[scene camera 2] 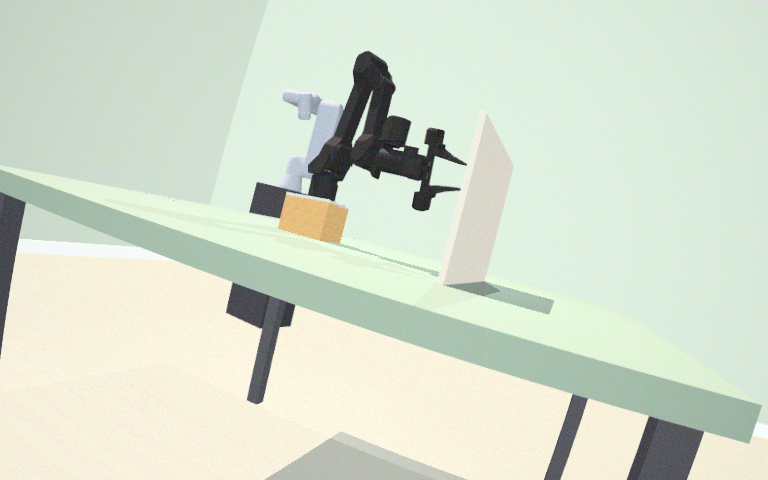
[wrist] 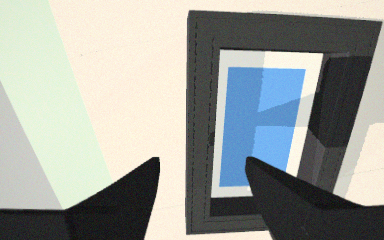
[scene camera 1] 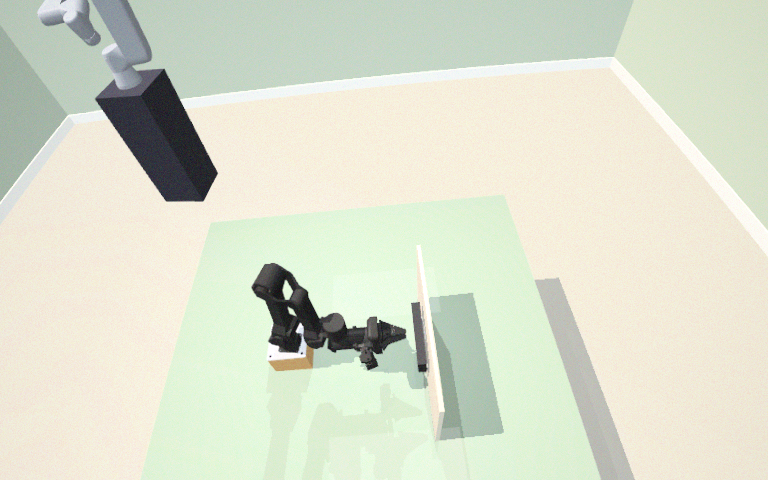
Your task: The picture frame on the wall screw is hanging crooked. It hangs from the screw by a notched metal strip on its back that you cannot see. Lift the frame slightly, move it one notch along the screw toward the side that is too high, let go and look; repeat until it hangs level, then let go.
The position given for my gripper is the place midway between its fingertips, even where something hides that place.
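Scene camera 2 shows my gripper point(scene camera 2: 464, 177) and a cream wall panel point(scene camera 2: 482, 197). Scene camera 2 does not show the picture frame, hidden by the cream wall panel. My gripper appears too in the wrist view point(wrist: 203, 163), and the cream wall panel also in the wrist view point(wrist: 131, 69), along with the picture frame point(wrist: 286, 89). My gripper is present as well in scene camera 1 point(scene camera 1: 406, 333), and the cream wall panel likewise in scene camera 1 point(scene camera 1: 434, 387).
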